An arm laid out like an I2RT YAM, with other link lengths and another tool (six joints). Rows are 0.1 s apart.
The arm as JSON. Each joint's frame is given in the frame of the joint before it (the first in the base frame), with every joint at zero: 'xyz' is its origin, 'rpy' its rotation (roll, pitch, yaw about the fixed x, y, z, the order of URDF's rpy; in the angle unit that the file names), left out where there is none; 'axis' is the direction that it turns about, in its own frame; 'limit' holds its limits. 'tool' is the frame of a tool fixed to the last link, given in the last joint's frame.
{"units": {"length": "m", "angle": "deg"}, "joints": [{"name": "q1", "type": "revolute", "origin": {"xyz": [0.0, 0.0, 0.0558]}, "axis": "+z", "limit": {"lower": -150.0, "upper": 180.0}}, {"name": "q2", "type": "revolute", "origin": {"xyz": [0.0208, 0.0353, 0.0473]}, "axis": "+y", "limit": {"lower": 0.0, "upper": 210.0}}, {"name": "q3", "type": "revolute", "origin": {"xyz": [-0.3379, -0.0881, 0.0]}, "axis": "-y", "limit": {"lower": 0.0, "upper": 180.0}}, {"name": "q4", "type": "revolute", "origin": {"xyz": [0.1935, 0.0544, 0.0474]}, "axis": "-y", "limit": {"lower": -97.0, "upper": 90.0}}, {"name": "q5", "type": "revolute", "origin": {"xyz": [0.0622, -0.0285, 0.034]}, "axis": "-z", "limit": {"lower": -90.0, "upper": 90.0}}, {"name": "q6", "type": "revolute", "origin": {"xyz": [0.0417, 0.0, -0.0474]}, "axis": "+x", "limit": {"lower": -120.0, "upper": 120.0}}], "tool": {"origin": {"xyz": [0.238, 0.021, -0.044], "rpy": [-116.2, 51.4, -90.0]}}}
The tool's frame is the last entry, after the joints.
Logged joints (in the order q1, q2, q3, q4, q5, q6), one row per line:
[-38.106, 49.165, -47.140, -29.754, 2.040, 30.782]
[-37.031, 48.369, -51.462, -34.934, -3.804, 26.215]
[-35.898, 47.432, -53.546, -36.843, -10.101, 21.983]
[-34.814, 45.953, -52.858, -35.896, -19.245, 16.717]
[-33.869, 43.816, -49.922, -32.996, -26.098, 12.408]
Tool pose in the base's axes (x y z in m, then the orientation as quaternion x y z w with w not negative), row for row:
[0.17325, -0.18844, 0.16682, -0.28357, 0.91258, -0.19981, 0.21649]
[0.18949, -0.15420, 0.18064, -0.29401, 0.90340, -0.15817, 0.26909]
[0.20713, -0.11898, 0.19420, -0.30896, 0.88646, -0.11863, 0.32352]
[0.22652, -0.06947, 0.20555, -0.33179, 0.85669, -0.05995, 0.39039]
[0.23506, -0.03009, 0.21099, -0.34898, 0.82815, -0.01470, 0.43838]
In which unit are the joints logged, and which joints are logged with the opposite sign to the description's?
The joints are logged in degrees. Opposite sign: q3, q6.
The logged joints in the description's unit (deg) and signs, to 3 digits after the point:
[-38.106, 49.165, 47.140, -29.754, 2.040, -30.782]
[-37.031, 48.369, 51.462, -34.934, -3.804, -26.215]
[-35.898, 47.432, 53.546, -36.843, -10.101, -21.983]
[-34.814, 45.953, 52.858, -35.896, -19.245, -16.717]
[-33.869, 43.816, 49.922, -32.996, -26.098, -12.408]

